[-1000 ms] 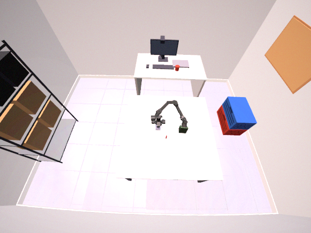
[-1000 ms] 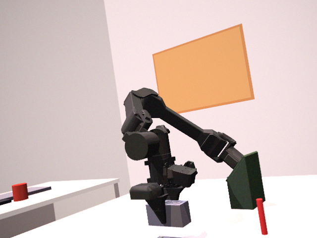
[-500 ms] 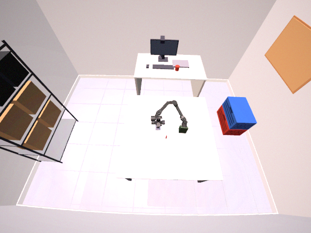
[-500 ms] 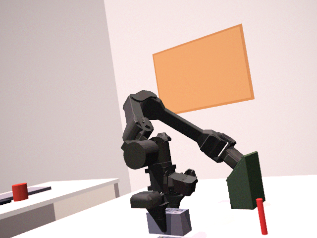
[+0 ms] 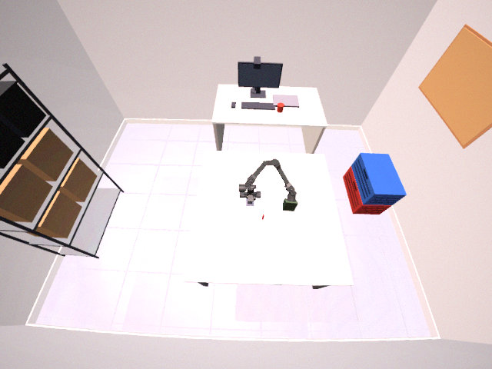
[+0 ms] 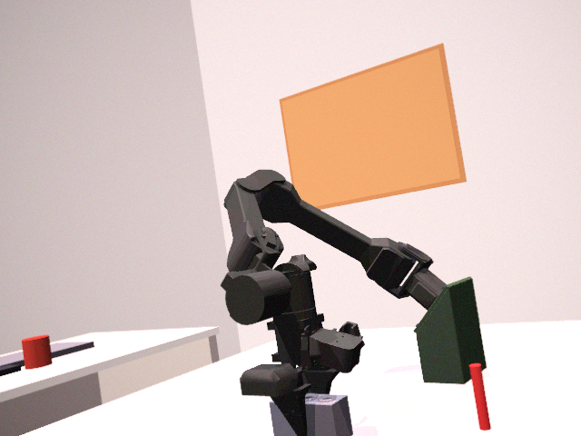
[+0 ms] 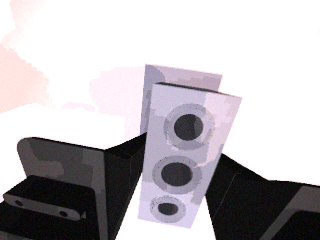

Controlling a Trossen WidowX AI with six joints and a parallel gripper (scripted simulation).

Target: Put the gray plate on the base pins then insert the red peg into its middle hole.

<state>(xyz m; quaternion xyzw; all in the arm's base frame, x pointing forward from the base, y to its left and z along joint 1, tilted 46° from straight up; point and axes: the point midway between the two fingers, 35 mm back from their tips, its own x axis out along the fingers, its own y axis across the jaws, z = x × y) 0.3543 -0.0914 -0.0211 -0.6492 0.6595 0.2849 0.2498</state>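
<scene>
The base lies 20 mm below my gripper tip. From my gripper tip the other things lie so: gray plate: 30 mm above; red peg: 180 mm to the left, 120 mm behind, 20 mm above.
</scene>
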